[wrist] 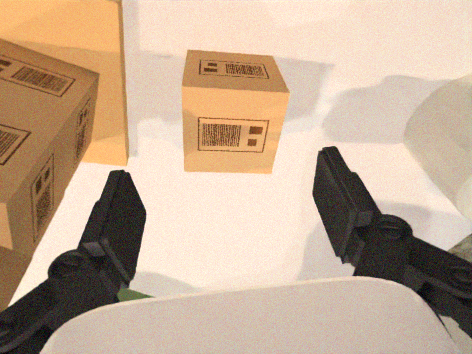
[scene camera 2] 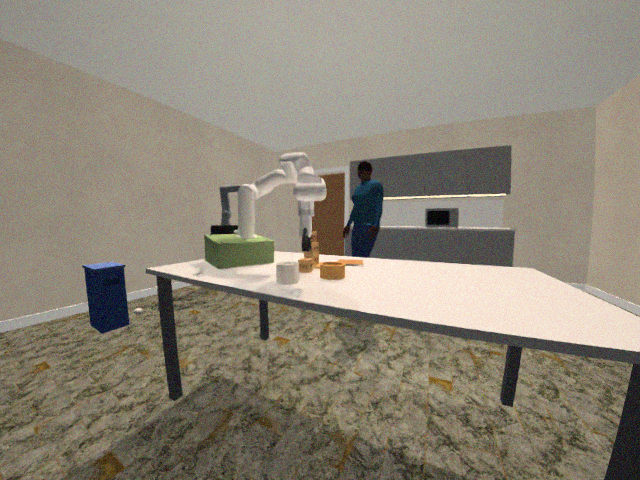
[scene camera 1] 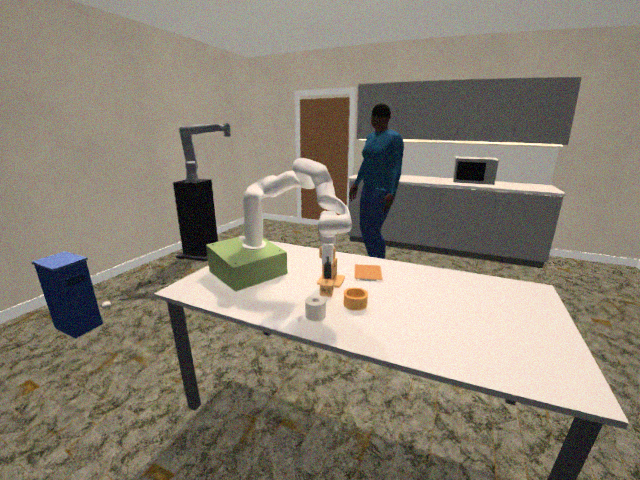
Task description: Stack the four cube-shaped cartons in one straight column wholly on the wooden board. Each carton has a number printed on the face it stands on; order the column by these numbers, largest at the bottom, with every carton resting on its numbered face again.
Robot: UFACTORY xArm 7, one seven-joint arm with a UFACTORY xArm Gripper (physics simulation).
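Where they show: gripper, fingertip midpoint: (wrist: 226,181) (scene camera 2: 306,250) (scene camera 1: 327,273); arm's base, link origin: (scene camera 2: 246,237) (scene camera 1: 253,245).
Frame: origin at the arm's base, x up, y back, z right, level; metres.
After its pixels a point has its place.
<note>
A brown carton (scene camera 1: 326,290) {x -0.114, y -0.449, z 0.205 m} (scene camera 2: 305,265) {x -0.111, y -0.453, z 0.204 m} (wrist: 227,132) {x -0.087, y -0.446, z 0.173 m} with barcode labels stands on the table beside the wooden board (scene camera 1: 339,280) {x -0.133, y -0.484, z 0.050 m} (wrist: 112,125) {x -0.133, y -0.415, z 0.093 m}, apart from it. A column of cartons (scene camera 1: 333,267) {x -0.050, y -0.457, z 0.080 m} (scene camera 2: 315,253) {x -0.073, y -0.460, z 0.070 m} (wrist: 42,82) rises on the board; at least two show at the left of the wrist view, and its exact number is unclear. My gripper (scene camera 1: 327,276) {x -0.044, y -0.446, z 0.170 m} (scene camera 2: 306,249) {x -0.044, y -0.446, z 0.170 m} (wrist: 226,181) {x -0.044, y -0.446, z 0.170 m} is open and empty, pointing down, above the table close to the column. In the wrist view, the lone carton lies ahead of and between the spread fingers. The cartons' bottom faces and printed numbers are hidden.
A grey-white roll (scene camera 1: 315,308) {x -0.085, y -0.448, z 0.416 m} (scene camera 2: 287,272) {x -0.098, y -0.457, z 0.414 m} (wrist: 442,137) {x -0.106, y -0.444, z 0.331 m} stands near the lone carton. An orange round container (scene camera 1: 355,302) {x -0.105, y -0.595, z 0.298 m} (scene camera 2: 332,272) {x -0.115, y -0.601, z 0.297 m} is to its right. A flat orange square (scene camera 1: 368,272) {x -0.134, y -0.620, z -0.085 m} (scene camera 2: 351,262) {x -0.132, y -0.630, z -0.050 m} lies behind. The green arm base (scene camera 1: 248,266) {x -0.034, y -0.059, z 0.200 m} (scene camera 2: 239,251) {x -0.063, y -0.076, z 0.176 m} is at the left.
</note>
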